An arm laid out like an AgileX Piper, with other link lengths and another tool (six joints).
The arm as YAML. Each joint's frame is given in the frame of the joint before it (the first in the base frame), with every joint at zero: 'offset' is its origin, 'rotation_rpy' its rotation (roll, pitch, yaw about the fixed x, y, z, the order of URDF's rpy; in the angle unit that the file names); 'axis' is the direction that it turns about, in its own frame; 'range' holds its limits. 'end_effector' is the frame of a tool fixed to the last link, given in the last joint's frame.
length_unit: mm
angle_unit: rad
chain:
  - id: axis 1
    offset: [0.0, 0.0, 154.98]
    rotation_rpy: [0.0, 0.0, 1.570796]
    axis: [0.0, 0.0, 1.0]
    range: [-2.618, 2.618]
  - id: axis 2
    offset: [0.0, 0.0, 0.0]
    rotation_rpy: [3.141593, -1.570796, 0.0]
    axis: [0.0, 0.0, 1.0]
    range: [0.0, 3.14]
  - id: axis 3
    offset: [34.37, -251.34, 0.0]
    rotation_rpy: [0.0, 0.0, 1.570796]
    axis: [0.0, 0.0, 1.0]
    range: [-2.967, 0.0]
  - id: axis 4
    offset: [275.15, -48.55, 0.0]
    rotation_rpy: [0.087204, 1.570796, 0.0]
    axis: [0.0, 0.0, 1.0]
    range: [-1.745, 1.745]
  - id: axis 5
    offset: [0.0, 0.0, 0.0]
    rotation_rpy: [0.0, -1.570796, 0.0]
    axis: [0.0, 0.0, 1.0]
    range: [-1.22, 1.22]
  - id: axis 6
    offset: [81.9, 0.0, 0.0]
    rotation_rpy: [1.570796, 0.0, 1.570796]
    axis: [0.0, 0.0, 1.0]
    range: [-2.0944, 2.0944]
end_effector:
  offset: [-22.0, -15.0, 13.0]
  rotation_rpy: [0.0, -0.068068, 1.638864]
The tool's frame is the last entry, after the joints.
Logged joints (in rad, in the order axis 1, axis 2, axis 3, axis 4, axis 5, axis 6), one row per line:
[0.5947, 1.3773, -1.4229, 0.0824, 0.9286, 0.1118]
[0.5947, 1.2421, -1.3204, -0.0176, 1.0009, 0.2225]
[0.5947, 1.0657, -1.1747, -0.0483, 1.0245, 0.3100]
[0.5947, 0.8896, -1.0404, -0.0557, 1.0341, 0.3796]
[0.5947, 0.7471, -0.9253, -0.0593, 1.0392, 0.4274]
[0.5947, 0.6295, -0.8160, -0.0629, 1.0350, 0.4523]
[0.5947, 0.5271, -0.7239, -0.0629, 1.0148, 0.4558]
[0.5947, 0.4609, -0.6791, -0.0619, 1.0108, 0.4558]
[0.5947, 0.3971, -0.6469, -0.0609, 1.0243, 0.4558]
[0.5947, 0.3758, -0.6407, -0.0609, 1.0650, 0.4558]
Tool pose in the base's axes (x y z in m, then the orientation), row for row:
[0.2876, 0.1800, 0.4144, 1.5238, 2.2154, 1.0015]
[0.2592, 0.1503, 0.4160, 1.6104, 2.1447, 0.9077]
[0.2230, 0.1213, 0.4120, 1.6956, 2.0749, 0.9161]
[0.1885, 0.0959, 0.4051, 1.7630, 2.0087, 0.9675]
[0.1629, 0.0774, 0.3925, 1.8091, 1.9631, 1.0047]
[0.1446, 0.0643, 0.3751, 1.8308, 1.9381, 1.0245]
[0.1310, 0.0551, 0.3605, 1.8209, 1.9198, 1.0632]
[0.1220, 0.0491, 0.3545, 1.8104, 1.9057, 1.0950]
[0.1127, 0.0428, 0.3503, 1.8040, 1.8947, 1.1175]
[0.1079, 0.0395, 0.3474, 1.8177, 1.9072, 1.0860]
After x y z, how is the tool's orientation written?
As a rotation vector, in radians.
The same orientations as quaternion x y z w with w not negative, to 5 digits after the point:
[0.52615, 0.76496, 0.34581, 0.13572]
[0.56193, 0.74837, 0.31673, 0.15446]
[0.59159, 0.72393, 0.31962, 0.15424]
[0.61333, 0.69880, 0.33658, 0.14905]
[0.62762, 0.68105, 0.34856, 0.14411]
[0.63448, 0.67167, 0.35505, 0.14223]
[0.63185, 0.66617, 0.36893, 0.14448]
[0.62892, 0.66203, 0.38040, 0.14652]
[0.62716, 0.65870, 0.38850, 0.14783]
[0.63107, 0.66215, 0.37704, 0.14542]

